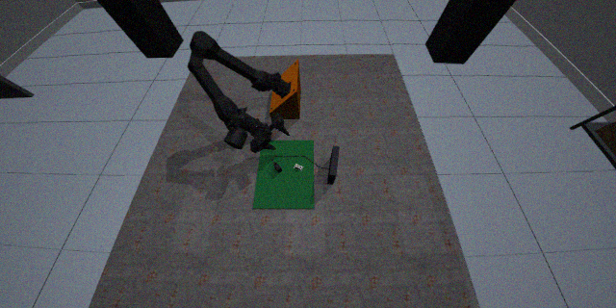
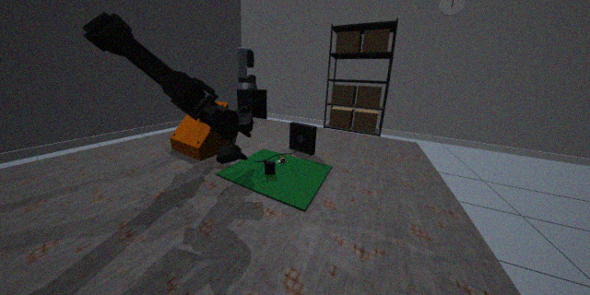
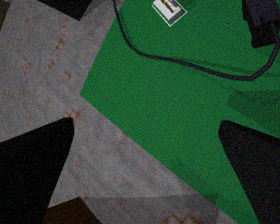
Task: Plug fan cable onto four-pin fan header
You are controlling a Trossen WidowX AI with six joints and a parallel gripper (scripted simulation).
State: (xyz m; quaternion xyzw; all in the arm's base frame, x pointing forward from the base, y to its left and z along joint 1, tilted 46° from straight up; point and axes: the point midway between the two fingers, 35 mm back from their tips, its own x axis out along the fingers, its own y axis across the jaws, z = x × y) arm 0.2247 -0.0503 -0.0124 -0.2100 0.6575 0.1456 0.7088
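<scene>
Now: gripper tip 10 cm short of the black plug, 1 cm to the left of it and 4 cm above it. Also, from my gripper tip: white four-pin header (9 cm ahead, 7 cm to the left, 6 cm below); then green board (11 cm ahead, 2 cm to the left, 8 cm below); then black fan (10 cm ahead, 21 cm to the left).
</scene>
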